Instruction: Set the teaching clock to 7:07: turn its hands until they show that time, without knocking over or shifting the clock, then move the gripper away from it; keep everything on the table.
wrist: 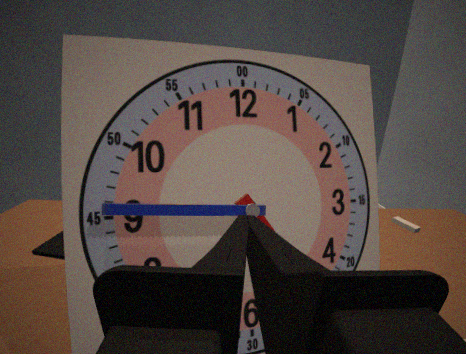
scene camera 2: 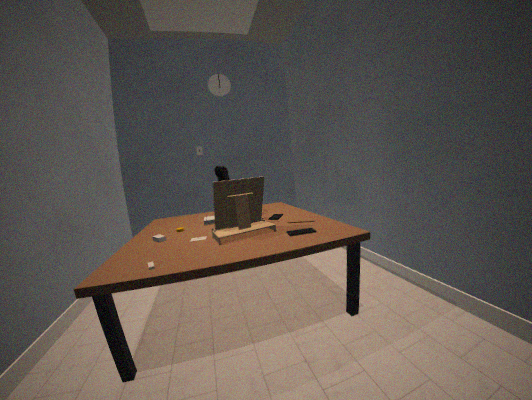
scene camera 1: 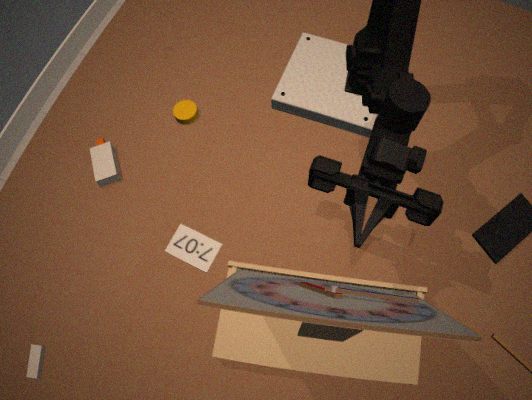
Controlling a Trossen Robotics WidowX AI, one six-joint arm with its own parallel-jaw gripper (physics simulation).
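Where they show: gripper, fingertip midpoint: [wrist: 245, 222] [scene camera 1: 357, 246]; arm's base, origin of the base link: [scene camera 1: 361, 83].
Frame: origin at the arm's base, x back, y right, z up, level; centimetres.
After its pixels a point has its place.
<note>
The teaching clock [scene camera 1: 350, 322] {x -52.9, y -2.1, z 29.2 cm} [scene camera 2: 225, 205] {x -49.4, y 7.5, z 15.5 cm} [wrist: 210, 175] {x -48.8, y -4.2, z 18.2 cm} stands upright on its wooden stand. In the wrist view, its long blue hand [wrist: 170, 209] {x -46.4, y -7.3, z 16.3 cm} [scene camera 1: 382, 291] {x -43.3, y -9.5, z 4.2 cm} points left, at or just above the 45 mark by the 9. Its red hand [wrist: 266, 221] {x -47.1, y 0.7, z 14.5 cm} [scene camera 1: 312, 286] {x -46.7, y 2.0, z 12.8 cm} slopes down and right from the hub; its outer part is hidden behind my fingers. My gripper [scene camera 1: 358, 245] {x -41.3, y -2.6, z 18.0 cm} [wrist: 245, 222] {x -41.3, y -2.6, z 18.0 cm} is shut and empty, in front of the face and apart from it. In the wrist view, its tips overlap the area just below the hub. The clock hides it in scene camera 2.
A 7:07 card [scene camera 1: 194, 248] {x -41.6, y 23.9, z -2.6 cm} [scene camera 2: 198, 239] {x -42.6, y 24.3, z -2.7 cm} lies beside the clock. A yellow disc [scene camera 1: 185, 110] {x -14.4, y 34.3, z -0.8 cm}, a white box [scene camera 1: 104, 162] {x -29.9, y 46.4, z 0.1 cm} and a small white block [scene camera 1: 34, 361] {x -70.0, y 46.4, z -1.5 cm} lie farther off. A black slab [scene camera 1: 505, 227] {x -24.6, y -33.2, z -1.9 cm} and a thin stick [scene camera 1: 512, 354] {x -48.4, y -36.5, z -2.1 cm} lie on the other side.
</note>
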